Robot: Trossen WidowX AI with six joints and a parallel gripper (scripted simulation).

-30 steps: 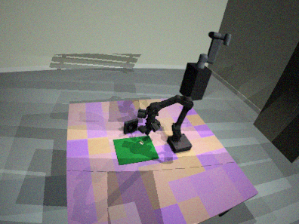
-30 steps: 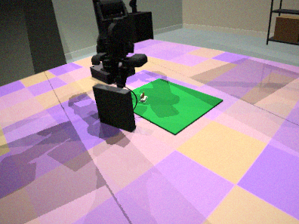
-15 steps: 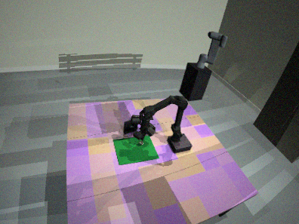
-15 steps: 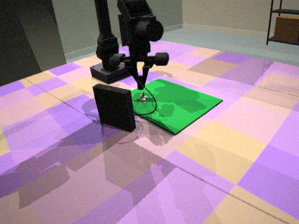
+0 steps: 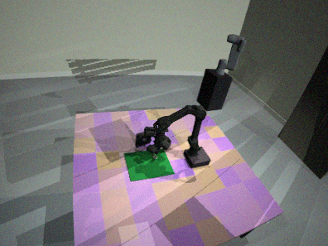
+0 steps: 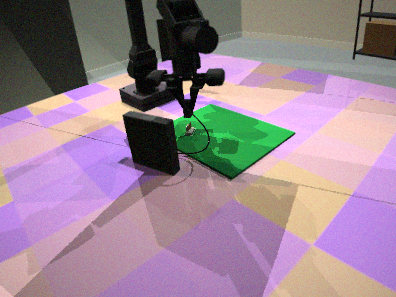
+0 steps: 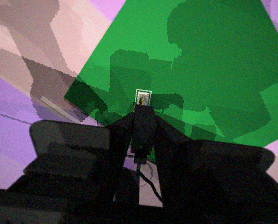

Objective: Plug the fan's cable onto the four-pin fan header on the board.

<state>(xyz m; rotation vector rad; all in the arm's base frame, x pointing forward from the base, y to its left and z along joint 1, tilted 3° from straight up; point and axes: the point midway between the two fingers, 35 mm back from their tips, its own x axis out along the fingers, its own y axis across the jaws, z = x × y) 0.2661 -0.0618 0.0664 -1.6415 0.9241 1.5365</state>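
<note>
My gripper tip is 1 cm to the left of the white four-pin header and 6 cm above it. Round my gripper tip: dark plug (1 cm to the right, 1 cm above); black fan block (4 cm ahead, 15 cm to the right, 1 cm below); green board (7 cm ahead, 4 cm to the left, 8 cm below).
</note>
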